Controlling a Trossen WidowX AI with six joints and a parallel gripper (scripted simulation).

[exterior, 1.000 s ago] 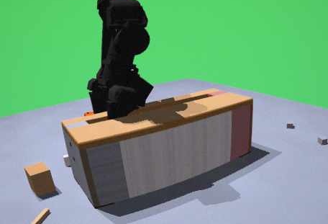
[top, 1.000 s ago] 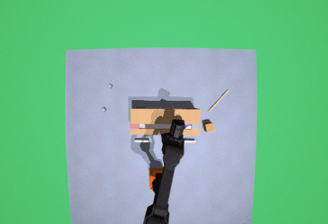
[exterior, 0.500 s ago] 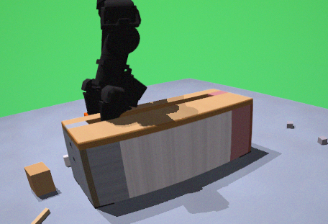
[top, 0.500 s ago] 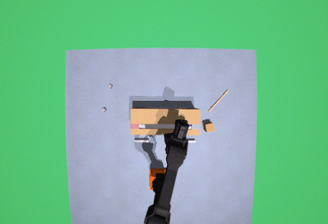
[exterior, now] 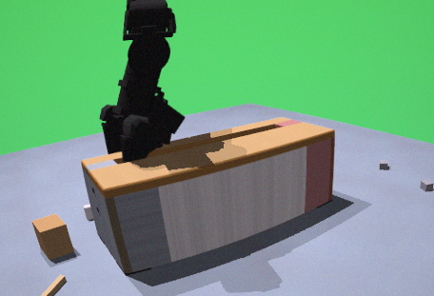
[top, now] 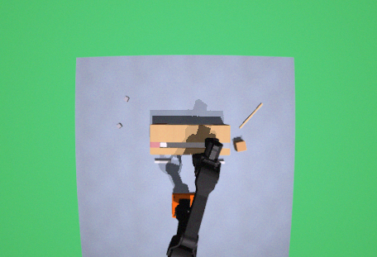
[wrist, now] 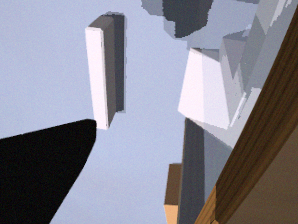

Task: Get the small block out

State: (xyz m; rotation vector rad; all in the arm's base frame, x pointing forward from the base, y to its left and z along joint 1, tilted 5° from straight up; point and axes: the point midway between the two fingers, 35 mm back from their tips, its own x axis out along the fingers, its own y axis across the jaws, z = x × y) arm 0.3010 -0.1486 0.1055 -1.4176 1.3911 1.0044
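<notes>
My gripper tip is now 60 mm short of the blue block and 10 mm to the left of it. The rest, counted from my gripper tip: tan-topped box (120 mm to the left, 40 mm ahead, 30 mm below); then tan cube (150 mm to the right, 60 mm below, 30 mm ahead); then thin wooden stick (230 mm to the right, 190 mm ahead, 90 mm below).
</notes>
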